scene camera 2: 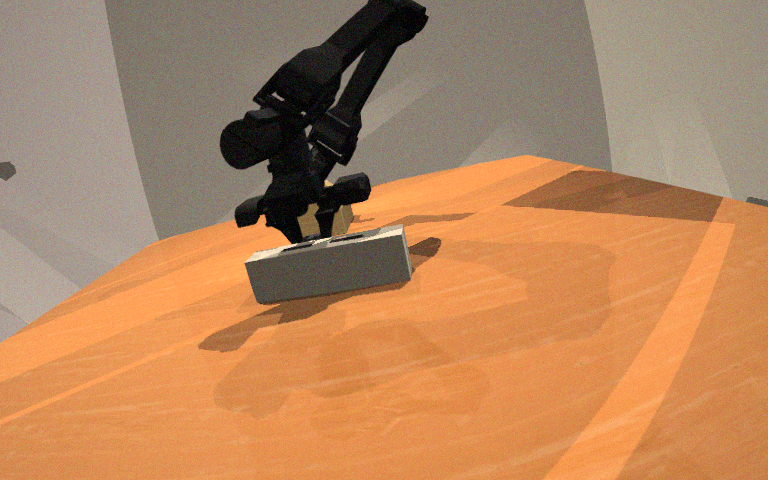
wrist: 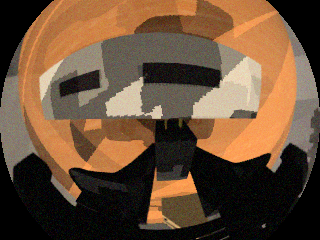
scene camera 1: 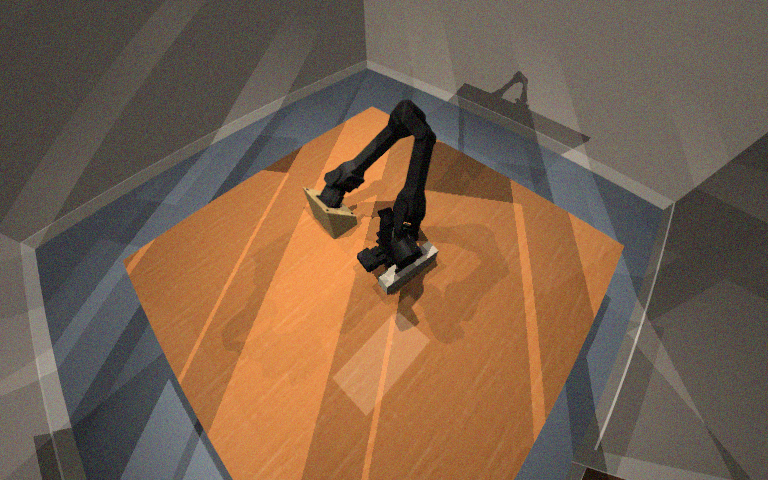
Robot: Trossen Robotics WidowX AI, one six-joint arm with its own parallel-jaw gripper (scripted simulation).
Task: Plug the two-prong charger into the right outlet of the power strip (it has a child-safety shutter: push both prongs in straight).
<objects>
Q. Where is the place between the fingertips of my gripper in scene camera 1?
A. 387, 258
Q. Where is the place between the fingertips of my gripper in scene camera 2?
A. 316, 257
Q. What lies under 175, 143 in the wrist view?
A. A dark charger.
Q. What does my gripper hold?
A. A dark charger.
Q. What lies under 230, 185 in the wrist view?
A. My gripper.
</objects>
